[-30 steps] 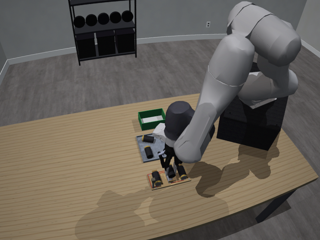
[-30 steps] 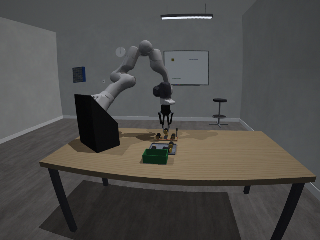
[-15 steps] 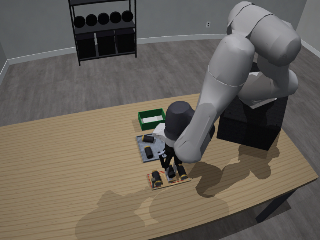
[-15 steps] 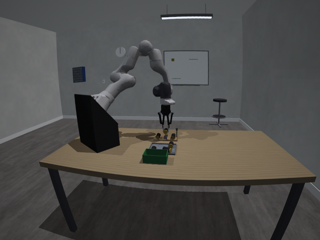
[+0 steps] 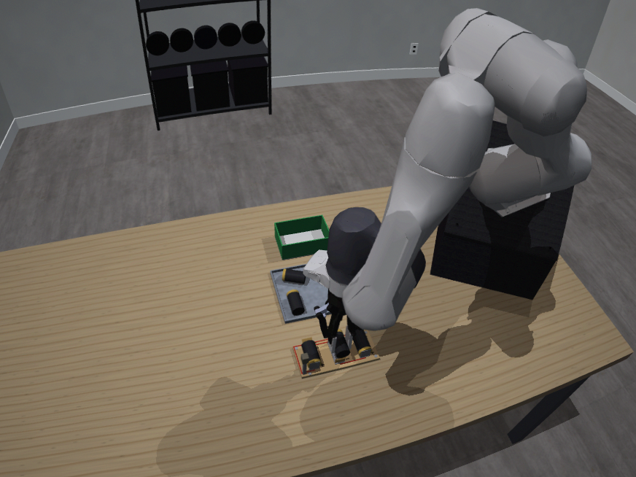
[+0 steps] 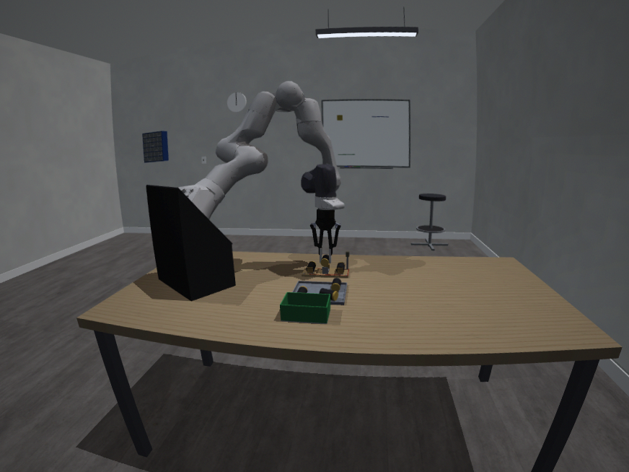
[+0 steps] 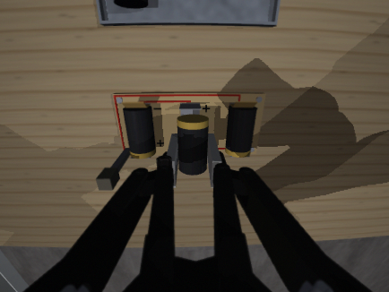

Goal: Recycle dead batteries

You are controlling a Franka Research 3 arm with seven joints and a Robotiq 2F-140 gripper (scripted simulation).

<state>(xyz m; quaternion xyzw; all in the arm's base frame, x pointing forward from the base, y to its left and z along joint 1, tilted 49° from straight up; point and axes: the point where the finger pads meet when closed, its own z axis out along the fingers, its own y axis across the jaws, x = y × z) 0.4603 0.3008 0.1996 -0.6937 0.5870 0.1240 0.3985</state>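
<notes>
Now: hand 10 mm short of the wooden holder board, 10 mm to the left of it and 80 mm above it. Round my hand: grey tray (70 mm ahead, 210 mm to the right, 80 mm below); bulb (80 mm ahead, 50 mm to the left); thin post (80 mm ahead, 50 mm to the left, 40 mm below).
</notes>
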